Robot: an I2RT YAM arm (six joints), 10 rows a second.
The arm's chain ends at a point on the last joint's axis. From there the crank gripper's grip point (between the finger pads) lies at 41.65 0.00 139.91 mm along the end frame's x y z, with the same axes.
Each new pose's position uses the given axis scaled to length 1; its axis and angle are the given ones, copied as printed.
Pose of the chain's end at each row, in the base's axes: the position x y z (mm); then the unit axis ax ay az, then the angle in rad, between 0 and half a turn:
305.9, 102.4, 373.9, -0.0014, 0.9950, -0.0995, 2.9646
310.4, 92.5, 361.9, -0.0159, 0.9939, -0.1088, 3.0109
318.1, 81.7, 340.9, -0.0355, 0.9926, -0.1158, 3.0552
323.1, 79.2, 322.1, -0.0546, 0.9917, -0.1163, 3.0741
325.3, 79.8, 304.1, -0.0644, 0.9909, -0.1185, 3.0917
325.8, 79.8, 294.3, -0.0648, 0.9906, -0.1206, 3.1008
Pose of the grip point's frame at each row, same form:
289.5, 74.1, 231.6, -0.0014, 0.9950, -0.0995, 2.9646
287.7, 60.8, 221.2, -0.0159, 0.9939, -0.1088, 3.0109
289.8, 46.7, 202.0, -0.0355, 0.9926, -0.1158, 3.0552
292.9, 42.6, 184.0, -0.0546, 0.9917, -0.1163, 3.0741
293.1, 41.9, 166.9, -0.0644, 0.9909, -0.1185, 3.0917
292.4, 41.2, 157.5, -0.0648, 0.9906, -0.1206, 3.1008

